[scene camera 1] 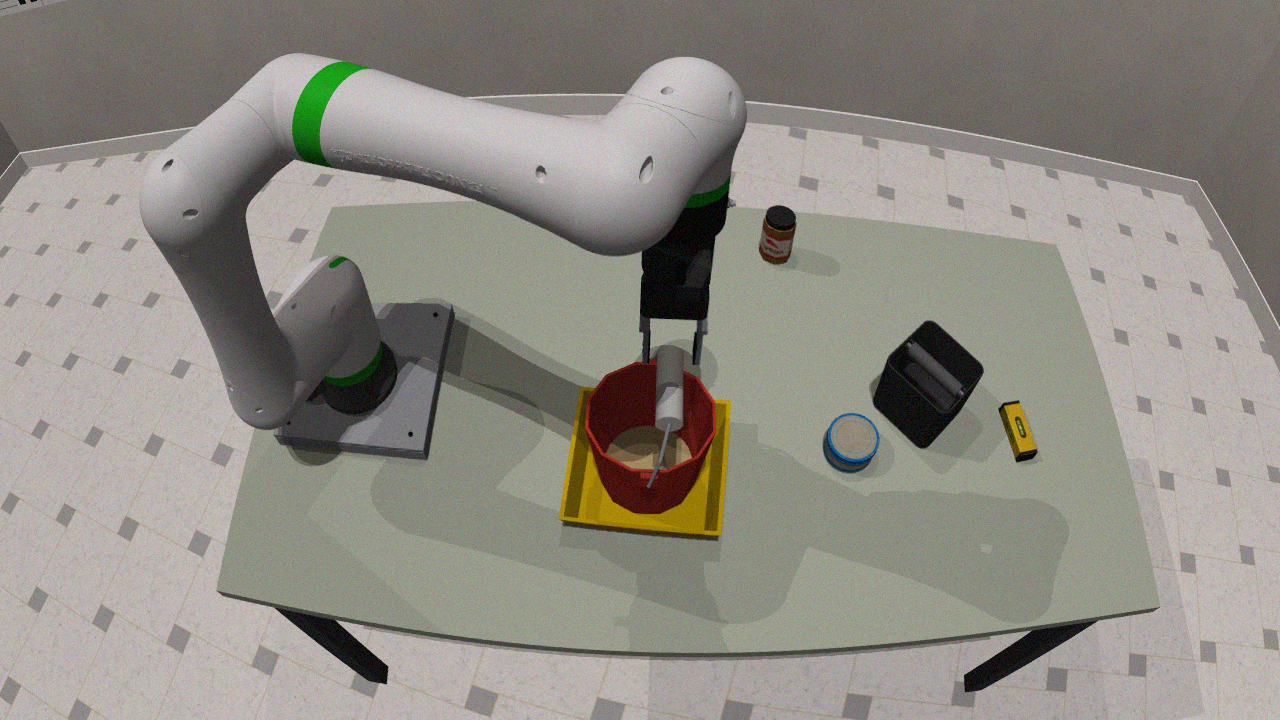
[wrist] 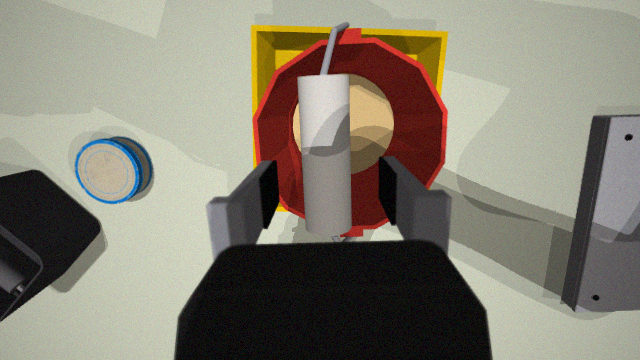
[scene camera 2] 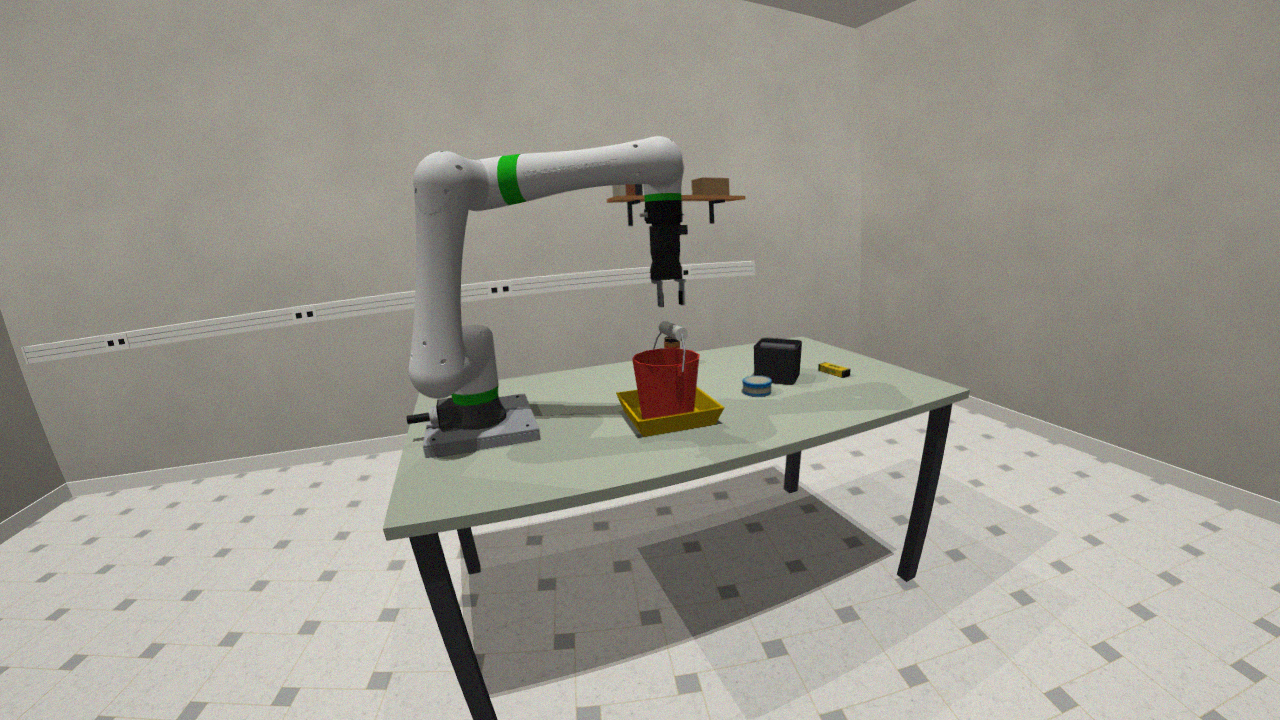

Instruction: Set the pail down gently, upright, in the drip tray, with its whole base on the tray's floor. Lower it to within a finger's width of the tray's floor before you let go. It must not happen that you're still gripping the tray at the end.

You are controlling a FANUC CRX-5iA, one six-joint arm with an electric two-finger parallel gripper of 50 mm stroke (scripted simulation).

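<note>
My gripper (scene camera 1: 671, 356) is visible. A red pail (scene camera 1: 620, 417) is visible too; the red pail (scene camera 2: 663, 389) is the same one as the red pail (wrist: 413, 127). A yellow drip tray (scene camera 1: 584, 497) appears also as the yellow drip tray (wrist: 272, 46) and the yellow drip tray (scene camera 2: 702, 416). A black box (scene camera 1: 914, 414) can be seen again as the black box (scene camera 2: 782, 366).
</note>
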